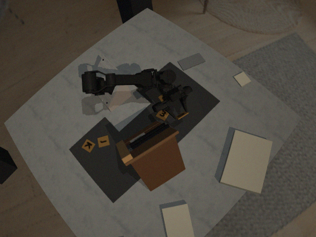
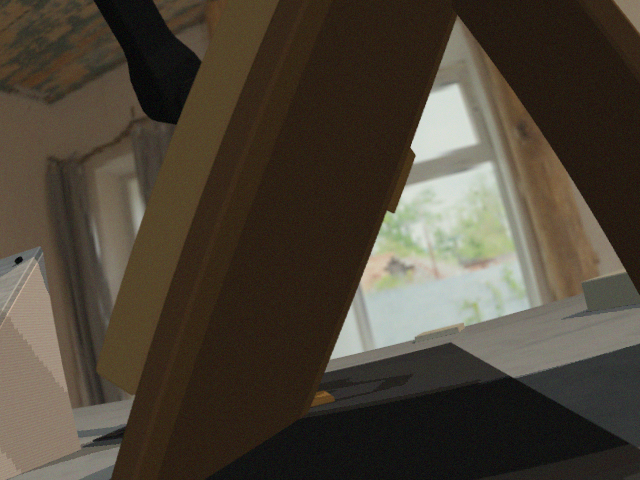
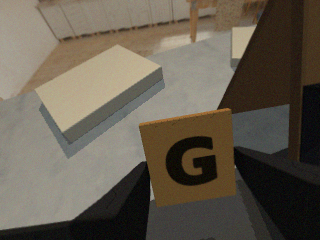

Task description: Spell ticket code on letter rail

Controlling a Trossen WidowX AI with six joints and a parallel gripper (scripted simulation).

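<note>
Now: gripper tip 19 cm to the left of the white ticket, 9 cm past it and 8 cm above it. From my gripper tip the other things lie so: cream block (36 cm ahead, 16 cm below, 9 cm to the left); dark mat (19 cm behind, 18 cm below, 11 cm to the right); cream pad (47 cm to the left, 17 cm below, 5 cm ahead).
</note>
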